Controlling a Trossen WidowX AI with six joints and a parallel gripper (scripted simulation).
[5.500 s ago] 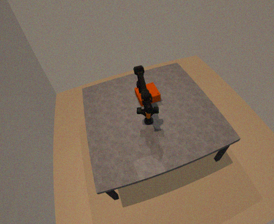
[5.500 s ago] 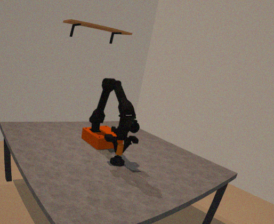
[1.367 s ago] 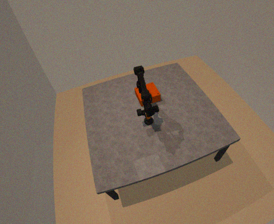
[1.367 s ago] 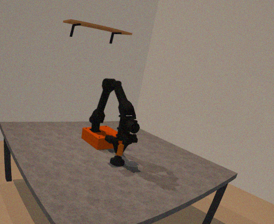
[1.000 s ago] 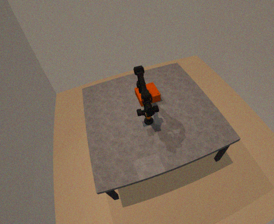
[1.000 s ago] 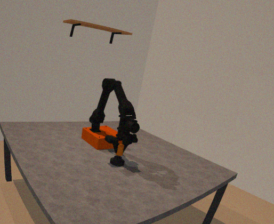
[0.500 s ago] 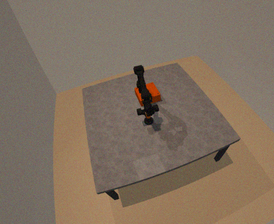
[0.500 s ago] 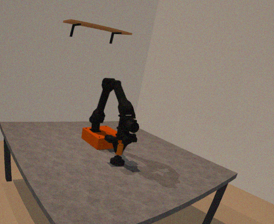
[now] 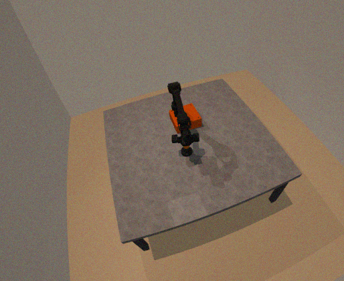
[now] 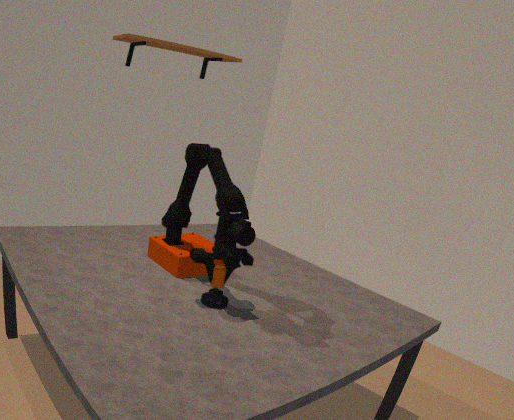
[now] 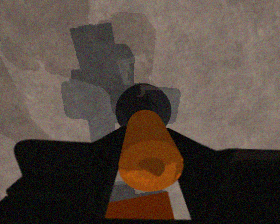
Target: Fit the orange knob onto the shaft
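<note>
The orange knob lies 20 mm above my gripper tip. Round my gripper tip: dark round pedestal 40 mm below.
</note>
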